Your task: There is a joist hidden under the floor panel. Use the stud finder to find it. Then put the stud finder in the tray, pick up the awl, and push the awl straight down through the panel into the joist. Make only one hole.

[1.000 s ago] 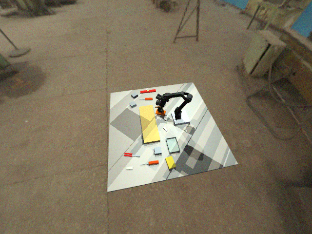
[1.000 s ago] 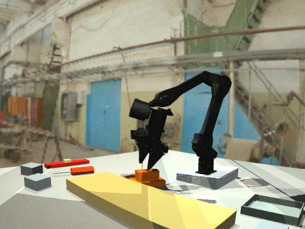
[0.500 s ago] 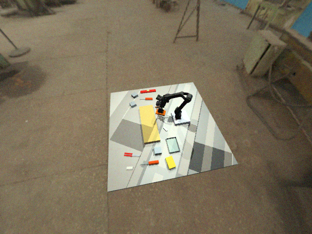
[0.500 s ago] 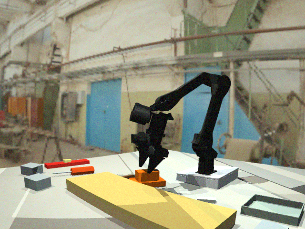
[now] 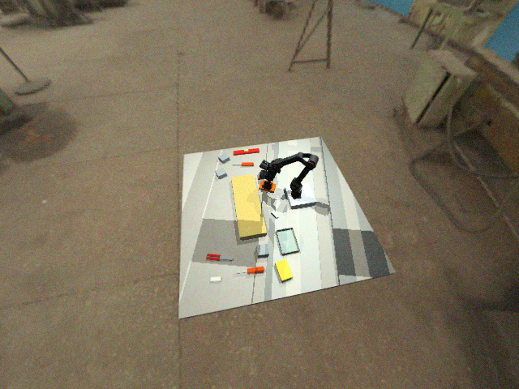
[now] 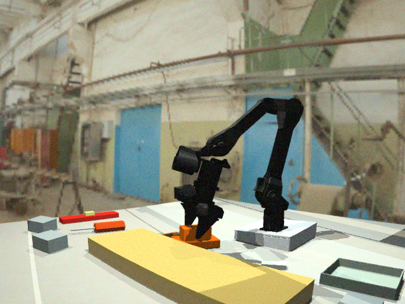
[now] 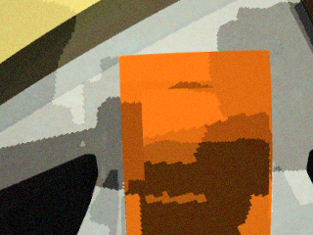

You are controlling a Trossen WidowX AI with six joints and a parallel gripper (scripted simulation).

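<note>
The orange stud finder lies 20 mm behind my gripper tip, 10 mm to the left of it and 10 mm above it. Round my gripper tip: awl (20 mm behind, 100 mm to the right, 30 mm below); grey tray (90 mm behind, 460 mm to the left, 20 mm below); red level (130 mm ahead, 410 mm to the right, 20 mm below).
</note>
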